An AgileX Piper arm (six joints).
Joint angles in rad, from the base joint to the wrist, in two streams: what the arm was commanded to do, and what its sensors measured. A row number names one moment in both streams.
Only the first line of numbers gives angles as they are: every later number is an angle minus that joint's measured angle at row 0.
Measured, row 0:
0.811, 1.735, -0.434, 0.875, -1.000, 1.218
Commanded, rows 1 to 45:
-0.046, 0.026, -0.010, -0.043, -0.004, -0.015
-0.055, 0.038, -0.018, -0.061, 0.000, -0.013
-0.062, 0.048, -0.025, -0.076, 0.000, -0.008
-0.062, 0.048, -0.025, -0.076, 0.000, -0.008
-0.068, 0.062, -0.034, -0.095, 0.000, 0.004
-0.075, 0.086, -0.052, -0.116, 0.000, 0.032
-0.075, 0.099, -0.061, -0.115, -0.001, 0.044
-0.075, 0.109, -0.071, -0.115, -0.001, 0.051
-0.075, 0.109, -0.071, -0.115, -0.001, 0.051
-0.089, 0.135, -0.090, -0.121, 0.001, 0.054
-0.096, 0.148, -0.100, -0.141, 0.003, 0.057
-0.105, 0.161, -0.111, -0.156, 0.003, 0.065
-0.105, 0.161, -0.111, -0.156, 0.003, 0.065
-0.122, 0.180, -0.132, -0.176, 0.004, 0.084
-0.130, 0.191, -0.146, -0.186, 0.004, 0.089
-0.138, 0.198, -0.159, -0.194, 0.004, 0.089
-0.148, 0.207, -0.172, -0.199, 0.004, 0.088
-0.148, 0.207, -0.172, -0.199, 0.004, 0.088
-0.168, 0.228, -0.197, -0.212, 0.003, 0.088
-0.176, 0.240, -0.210, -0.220, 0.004, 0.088
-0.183, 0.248, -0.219, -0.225, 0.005, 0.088
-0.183, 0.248, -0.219, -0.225, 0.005, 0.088
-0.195, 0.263, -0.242, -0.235, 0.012, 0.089
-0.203, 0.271, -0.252, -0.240, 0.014, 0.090
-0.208, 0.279, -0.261, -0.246, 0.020, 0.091
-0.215, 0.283, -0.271, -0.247, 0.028, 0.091
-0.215, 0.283, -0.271, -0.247, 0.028, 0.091
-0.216, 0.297, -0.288, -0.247, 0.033, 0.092
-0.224, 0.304, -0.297, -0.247, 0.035, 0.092
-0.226, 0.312, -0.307, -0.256, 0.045, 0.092
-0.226, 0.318, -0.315, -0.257, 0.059, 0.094
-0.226, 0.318, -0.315, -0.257, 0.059, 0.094
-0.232, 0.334, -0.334, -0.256, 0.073, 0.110
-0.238, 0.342, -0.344, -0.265, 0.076, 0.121
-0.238, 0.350, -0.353, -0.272, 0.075, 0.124
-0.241, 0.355, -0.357, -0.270, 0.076, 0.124
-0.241, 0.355, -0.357, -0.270, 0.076, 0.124
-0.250, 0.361, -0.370, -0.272, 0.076, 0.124
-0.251, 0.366, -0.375, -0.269, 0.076, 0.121
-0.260, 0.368, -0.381, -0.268, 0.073, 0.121
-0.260, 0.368, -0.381, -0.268, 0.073, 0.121
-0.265, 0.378, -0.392, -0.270, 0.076, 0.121
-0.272, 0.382, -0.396, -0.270, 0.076, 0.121
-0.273, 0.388, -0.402, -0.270, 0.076, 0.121
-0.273, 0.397, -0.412, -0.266, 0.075, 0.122
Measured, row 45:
-0.267, 0.388, -0.394, -0.260, 0.077, 0.120
